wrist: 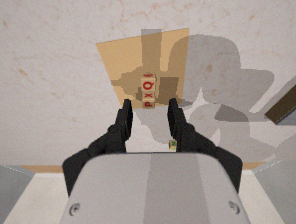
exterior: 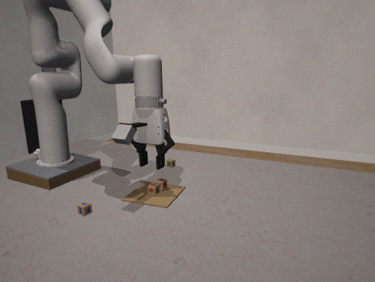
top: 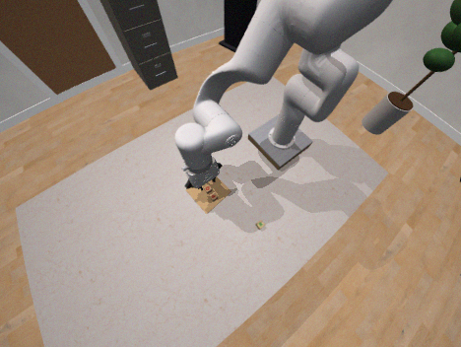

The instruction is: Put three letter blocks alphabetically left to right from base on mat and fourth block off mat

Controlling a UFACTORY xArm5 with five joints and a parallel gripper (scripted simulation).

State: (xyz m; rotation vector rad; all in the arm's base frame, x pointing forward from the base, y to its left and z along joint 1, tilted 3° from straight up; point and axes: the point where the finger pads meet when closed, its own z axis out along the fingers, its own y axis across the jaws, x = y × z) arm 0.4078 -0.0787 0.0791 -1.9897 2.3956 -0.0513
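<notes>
Right now my hand is 10 cm above the tan mat. Also, from my hand: blue-lettered block: 15 cm to the right, 13 cm behind, 9 cm below.
</notes>
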